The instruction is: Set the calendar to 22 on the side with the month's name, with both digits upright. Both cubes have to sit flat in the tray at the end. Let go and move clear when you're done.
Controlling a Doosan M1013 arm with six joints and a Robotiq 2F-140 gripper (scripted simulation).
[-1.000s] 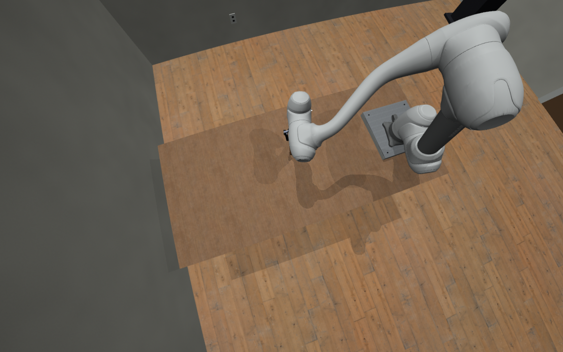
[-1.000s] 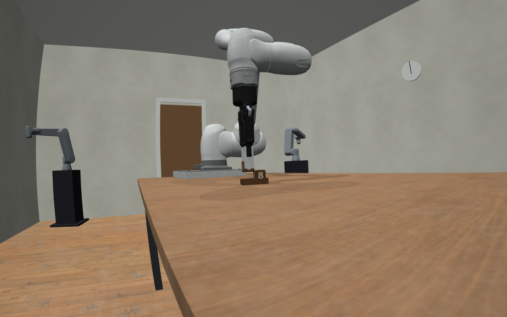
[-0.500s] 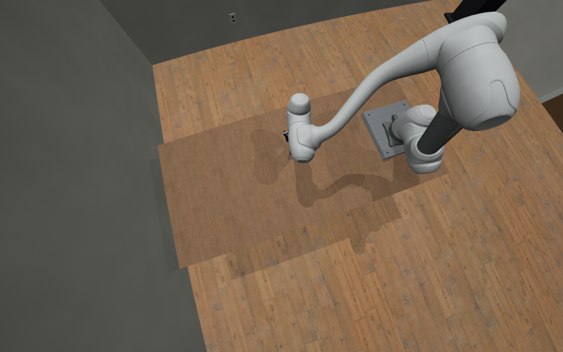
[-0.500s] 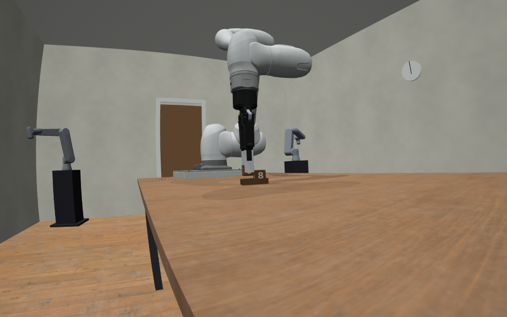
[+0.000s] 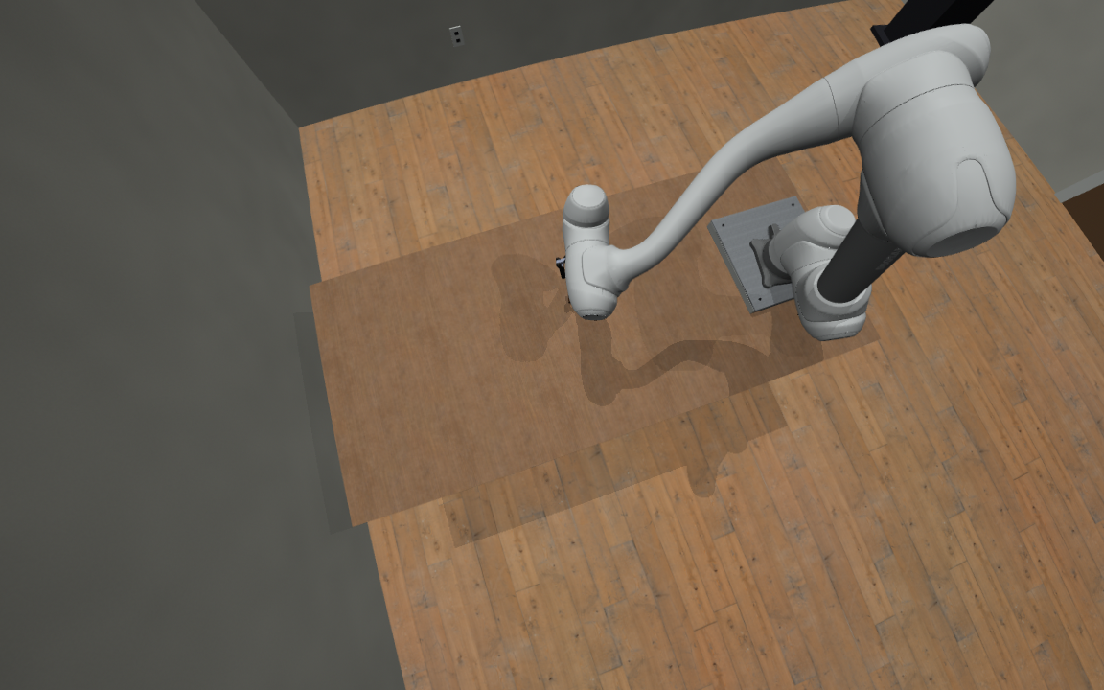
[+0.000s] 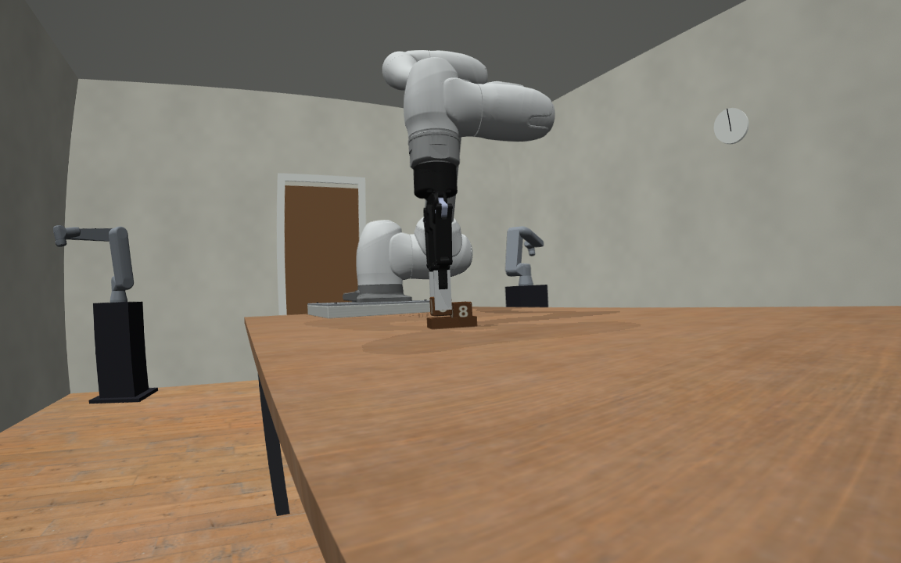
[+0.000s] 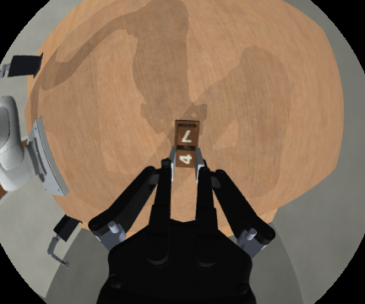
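The calendar tray lies 20 mm to the left of my hand and 50 mm below it.
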